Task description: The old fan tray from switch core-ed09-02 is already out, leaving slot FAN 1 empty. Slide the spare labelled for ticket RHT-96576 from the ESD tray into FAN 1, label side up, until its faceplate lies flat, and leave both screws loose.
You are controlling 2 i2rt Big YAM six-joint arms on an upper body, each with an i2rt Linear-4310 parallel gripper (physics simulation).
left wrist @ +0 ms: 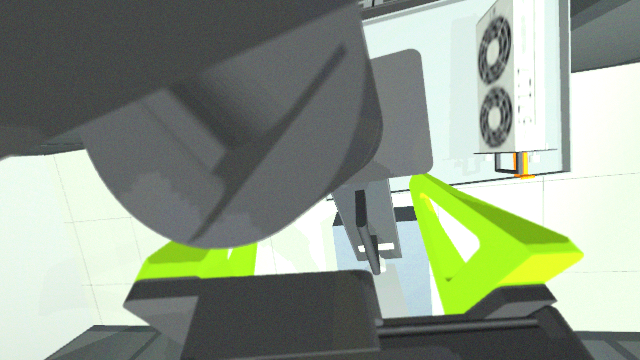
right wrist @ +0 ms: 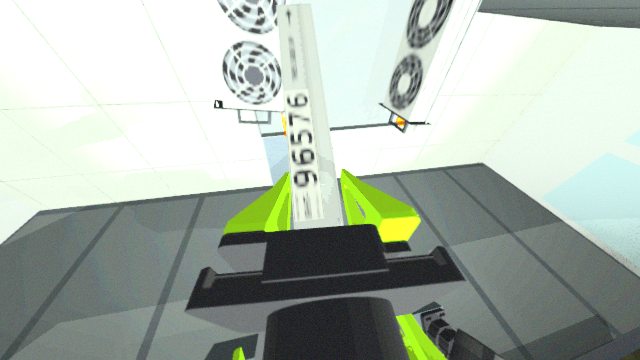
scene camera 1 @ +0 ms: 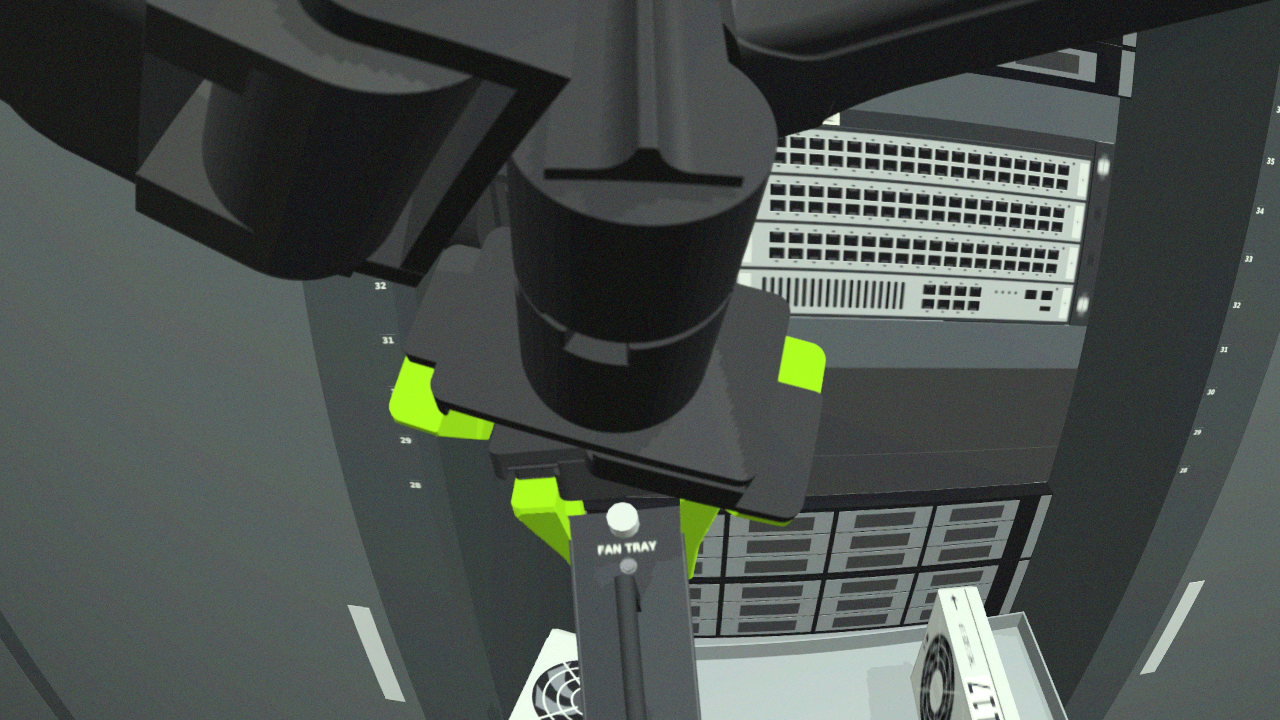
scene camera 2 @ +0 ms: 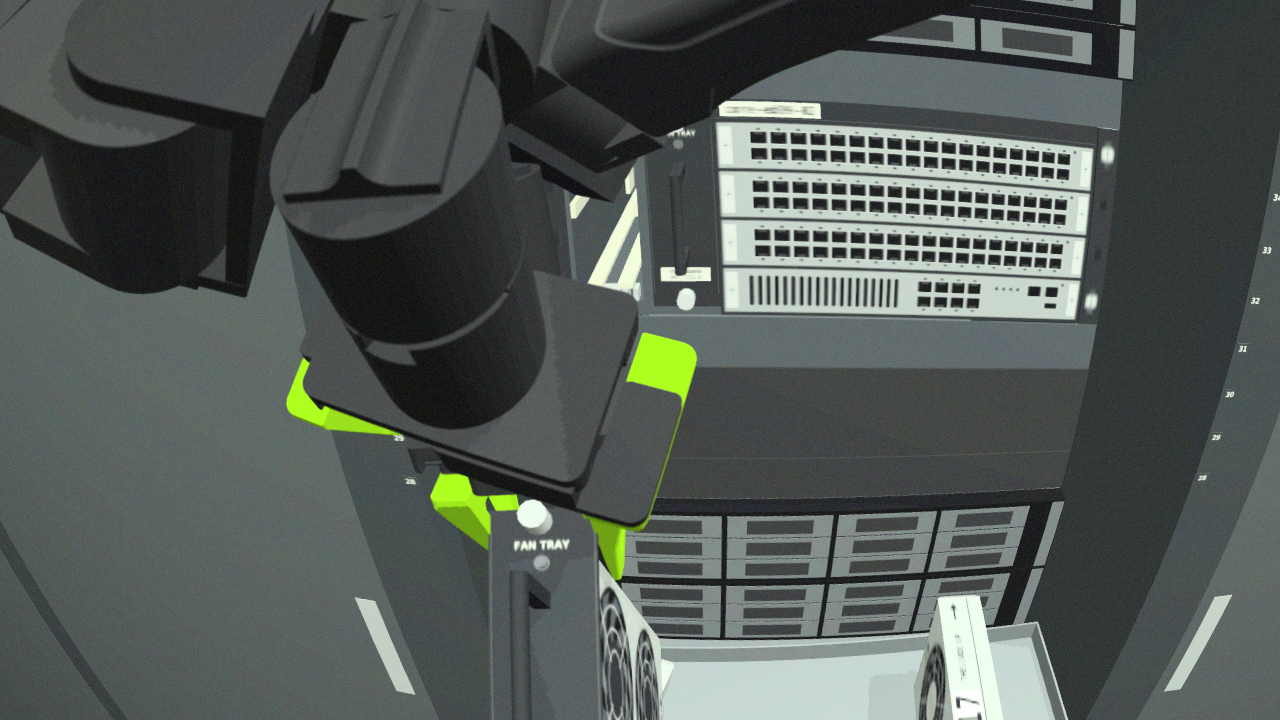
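Note:
The spare fan tray labelled 96576 [scene camera 1: 590,626] [scene camera 2: 572,644] [left wrist: 389,227] [right wrist: 322,150] is held upright, its dark faceplate and handle facing the scene cameras. My right gripper [scene camera 1: 630,565] [scene camera 2: 553,562] [right wrist: 315,176] is shut on its body near the faceplate's upper end. My left gripper [scene camera 1: 624,474] [scene camera 2: 517,479] is wide open and empty behind the right wrist, partly hidden. The open slot [scene camera 2: 615,234] with pale rails shows in scene camera 2, left of the fitted fan tray [scene camera 2: 702,214], partly covered by an arm; its label is hidden.
The switch [scene camera 1: 930,188] [scene camera 2: 904,192] is at upper right. The pale ESD tray [scene camera 1: 859,627] [scene camera 2: 841,646] [left wrist: 565,100] lies below, holding a spare ending in 17 [scene camera 1: 971,662] [scene camera 2: 966,662] [left wrist: 527,100]. Another spare [scene camera 1: 547,694] [right wrist: 252,75] is lower left. Both arms stand close together.

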